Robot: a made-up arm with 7 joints. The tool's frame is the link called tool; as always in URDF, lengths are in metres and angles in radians. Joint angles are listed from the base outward.
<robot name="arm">
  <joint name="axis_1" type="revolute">
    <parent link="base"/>
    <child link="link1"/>
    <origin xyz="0 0 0.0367" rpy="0 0 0"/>
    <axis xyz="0 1 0"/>
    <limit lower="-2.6" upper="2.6"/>
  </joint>
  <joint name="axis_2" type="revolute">
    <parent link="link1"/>
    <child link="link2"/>
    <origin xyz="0.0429 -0.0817 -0.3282" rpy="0 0 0"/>
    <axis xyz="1 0 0"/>
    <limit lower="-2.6" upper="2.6"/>
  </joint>
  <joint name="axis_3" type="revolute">
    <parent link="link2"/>
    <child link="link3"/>
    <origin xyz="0.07 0.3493 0.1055" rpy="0 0 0"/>
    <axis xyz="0 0 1"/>
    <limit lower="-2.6" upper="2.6"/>
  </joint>
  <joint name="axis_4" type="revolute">
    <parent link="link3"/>
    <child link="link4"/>
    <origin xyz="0.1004 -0.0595 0.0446" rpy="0 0 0"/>
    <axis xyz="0 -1 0"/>
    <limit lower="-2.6" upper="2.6"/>
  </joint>
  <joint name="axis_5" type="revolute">
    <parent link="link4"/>
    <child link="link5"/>
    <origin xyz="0.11 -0.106 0.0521" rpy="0 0 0"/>
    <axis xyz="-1 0 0"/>
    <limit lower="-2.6" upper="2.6"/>
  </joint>
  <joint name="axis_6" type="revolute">
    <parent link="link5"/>
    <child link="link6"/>
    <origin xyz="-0.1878 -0.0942 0.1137" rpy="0 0 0"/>
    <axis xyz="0 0 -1"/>
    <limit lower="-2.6" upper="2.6"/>
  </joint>
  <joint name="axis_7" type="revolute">
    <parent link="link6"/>
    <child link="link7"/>
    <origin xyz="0.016 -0.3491 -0.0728" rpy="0 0 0"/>
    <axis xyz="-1 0 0"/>
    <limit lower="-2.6" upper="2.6"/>
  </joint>
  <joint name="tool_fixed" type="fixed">
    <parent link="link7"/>
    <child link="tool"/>
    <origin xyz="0.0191 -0.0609 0.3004" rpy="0 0 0"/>
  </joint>
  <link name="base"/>
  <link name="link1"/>
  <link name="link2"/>
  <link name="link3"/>
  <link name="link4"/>
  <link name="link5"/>
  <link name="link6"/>
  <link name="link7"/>
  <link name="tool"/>
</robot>
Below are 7 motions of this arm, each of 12 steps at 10 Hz.
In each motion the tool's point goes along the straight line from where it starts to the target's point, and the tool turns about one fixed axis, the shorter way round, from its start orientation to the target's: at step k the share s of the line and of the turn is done. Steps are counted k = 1, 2, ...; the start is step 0. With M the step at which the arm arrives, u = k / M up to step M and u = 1 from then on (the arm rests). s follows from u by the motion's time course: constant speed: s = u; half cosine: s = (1 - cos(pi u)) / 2; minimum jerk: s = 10 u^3 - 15 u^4 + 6 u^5.
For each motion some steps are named. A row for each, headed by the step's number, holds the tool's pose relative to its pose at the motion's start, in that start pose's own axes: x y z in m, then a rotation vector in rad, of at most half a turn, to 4 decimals.
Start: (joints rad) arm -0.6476 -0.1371 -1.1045 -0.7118 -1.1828 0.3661 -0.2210
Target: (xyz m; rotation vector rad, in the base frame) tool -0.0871 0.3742 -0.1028 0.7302 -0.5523 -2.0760
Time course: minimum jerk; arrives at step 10
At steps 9, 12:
9: -0.2618 0.2911 -0.3885 -0.5659 -1.1512 -0.0214
12: -0.2640 0.2936 -0.3919 -0.5708 -1.1611 -0.0216

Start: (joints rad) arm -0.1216 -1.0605 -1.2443 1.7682 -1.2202 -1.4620 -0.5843
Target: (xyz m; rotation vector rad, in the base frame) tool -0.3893 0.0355 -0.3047 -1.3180 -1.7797 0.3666
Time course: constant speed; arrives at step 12
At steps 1, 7, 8, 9, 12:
1: -0.0137 0.0418 -0.0138 -0.0683 0.0019 -0.1407
7: -0.0957 0.2923 -0.0966 -0.4783 0.0130 -0.9852
8: -0.1094 0.3341 -0.1104 -0.5467 0.0148 -1.1260
9: -0.1231 0.3758 -0.1242 -0.6150 0.0167 -1.2667
12: -0.1641 0.5011 -0.1656 -0.8200 0.0222 -1.6890

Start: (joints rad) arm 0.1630 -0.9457 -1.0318 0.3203 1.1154 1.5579 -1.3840
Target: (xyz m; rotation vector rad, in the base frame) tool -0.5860 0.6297 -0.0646 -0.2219 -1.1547 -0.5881
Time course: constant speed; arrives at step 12
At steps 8, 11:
8: 0.3731 -0.0583 -0.3462 0.1507 0.8881 -0.2802
11: 0.5129 -0.0802 -0.4760 0.2072 1.2212 -0.3853

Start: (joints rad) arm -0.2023 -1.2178 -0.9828 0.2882 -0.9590 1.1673 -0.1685
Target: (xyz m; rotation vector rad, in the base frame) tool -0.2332 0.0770 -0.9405 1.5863 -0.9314 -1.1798
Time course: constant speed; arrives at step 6
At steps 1, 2, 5, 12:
1: -0.0354 -0.0197 -0.0394 0.0623 0.0940 -0.1248
2: -0.0708 -0.0394 -0.0787 0.1246 0.1880 -0.2497
5: -0.1770 -0.0984 -0.1968 0.3114 0.4701 -0.6242
12: -0.2124 -0.1181 -0.2361 0.3737 0.5641 -0.7491

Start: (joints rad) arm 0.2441 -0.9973 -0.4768 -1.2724 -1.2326 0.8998 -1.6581
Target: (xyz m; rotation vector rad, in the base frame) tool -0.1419 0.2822 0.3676 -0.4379 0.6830 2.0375
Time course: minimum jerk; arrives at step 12
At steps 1, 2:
1: -0.0011 0.0029 -0.0016 -0.0001 -0.0048 -0.0059
2: -0.0079 0.0203 -0.0111 -0.0007 -0.0338 -0.0413

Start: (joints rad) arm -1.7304 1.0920 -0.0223 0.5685 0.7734 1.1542 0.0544
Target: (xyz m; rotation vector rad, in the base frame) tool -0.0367 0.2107 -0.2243 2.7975 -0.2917 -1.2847
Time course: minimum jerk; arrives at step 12
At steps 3, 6, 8, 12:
3: -0.0505 0.0127 -0.0121 0.0366 -0.0040 -0.1297
6: -0.2441 0.0616 -0.0585 0.1769 -0.0195 -0.6266
8: -0.3858 0.0973 -0.0925 0.2796 -0.0308 -0.9902
12: -0.4883 0.1231 -0.1171 0.3538 -0.0390 -1.2532

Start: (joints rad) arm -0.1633 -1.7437 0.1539 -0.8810 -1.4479 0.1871 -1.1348
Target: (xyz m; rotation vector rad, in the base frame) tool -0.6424 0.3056 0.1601 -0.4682 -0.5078 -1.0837
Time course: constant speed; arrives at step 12
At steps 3, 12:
3: -0.1342 0.0900 0.0844 -0.2640 -0.1118 0.0492
12: -0.5367 0.3602 0.3376 -1.0562 -0.4471 0.1969

